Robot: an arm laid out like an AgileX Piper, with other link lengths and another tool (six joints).
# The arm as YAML. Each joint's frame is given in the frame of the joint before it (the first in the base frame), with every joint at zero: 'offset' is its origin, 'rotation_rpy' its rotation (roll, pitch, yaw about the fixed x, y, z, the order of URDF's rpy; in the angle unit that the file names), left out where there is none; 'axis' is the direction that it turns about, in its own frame. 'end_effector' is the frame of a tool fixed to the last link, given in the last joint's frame.
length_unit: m
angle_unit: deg
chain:
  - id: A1
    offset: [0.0, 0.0, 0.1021]
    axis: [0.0, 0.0, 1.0]
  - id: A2
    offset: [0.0, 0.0, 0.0]
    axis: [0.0, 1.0, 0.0]
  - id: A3
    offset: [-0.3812, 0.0, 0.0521]
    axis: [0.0, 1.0, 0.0]
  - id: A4
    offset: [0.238, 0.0, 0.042]
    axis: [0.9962, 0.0, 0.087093]
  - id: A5
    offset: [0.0, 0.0, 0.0]
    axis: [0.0, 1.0, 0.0]
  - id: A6
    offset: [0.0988, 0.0, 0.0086]
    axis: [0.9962, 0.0, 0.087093]
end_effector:
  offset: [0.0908, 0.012, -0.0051]
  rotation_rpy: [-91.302, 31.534, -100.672]
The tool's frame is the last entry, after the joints.
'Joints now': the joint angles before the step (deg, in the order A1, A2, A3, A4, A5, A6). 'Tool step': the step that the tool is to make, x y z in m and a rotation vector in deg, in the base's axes. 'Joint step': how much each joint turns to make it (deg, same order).
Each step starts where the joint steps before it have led.
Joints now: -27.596, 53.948, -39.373, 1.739, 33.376, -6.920
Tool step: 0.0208, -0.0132, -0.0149, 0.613, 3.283, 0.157
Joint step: 0.019, 5.899, 0.001, -1.014, -2.707, 0.035
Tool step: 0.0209, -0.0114, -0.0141, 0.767, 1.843, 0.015
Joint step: -0.006, 5.401, -0.002, -0.165, -3.411, -0.008
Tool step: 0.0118, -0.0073, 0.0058, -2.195, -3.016, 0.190
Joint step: 0.000, 0.846, 0.009, -0.583, -4.545, 0.002
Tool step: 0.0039, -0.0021, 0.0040, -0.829, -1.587, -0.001
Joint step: -0.025, 0.004, -0.008, 0.047, -1.786, -0.059
